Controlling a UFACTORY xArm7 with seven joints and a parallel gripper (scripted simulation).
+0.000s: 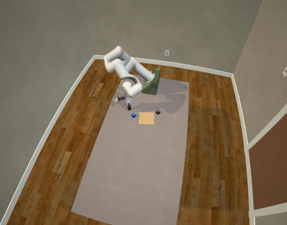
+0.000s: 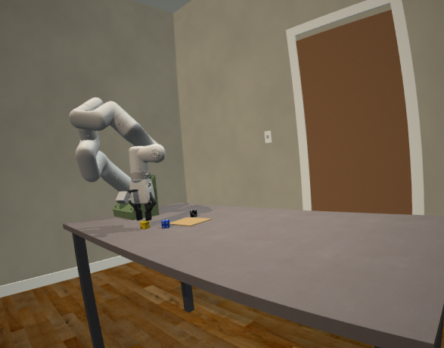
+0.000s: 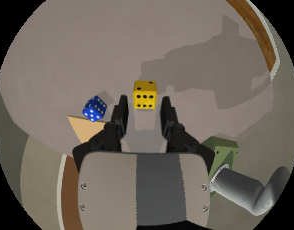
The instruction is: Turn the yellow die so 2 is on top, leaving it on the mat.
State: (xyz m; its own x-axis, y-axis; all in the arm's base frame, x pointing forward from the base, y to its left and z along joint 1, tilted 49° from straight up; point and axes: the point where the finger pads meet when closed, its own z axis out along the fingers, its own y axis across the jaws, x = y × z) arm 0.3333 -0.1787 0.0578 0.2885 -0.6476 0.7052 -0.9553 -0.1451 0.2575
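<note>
My gripper is now 4 cm above the yellow die. The rest, counted from my hand: blue die 7 cm ahead, 5 cm to the left, 4 cm below; then black die 27 cm to the left, 4 cm below; then tan mat 8 cm ahead, 18 cm to the left, 5 cm below.
</note>
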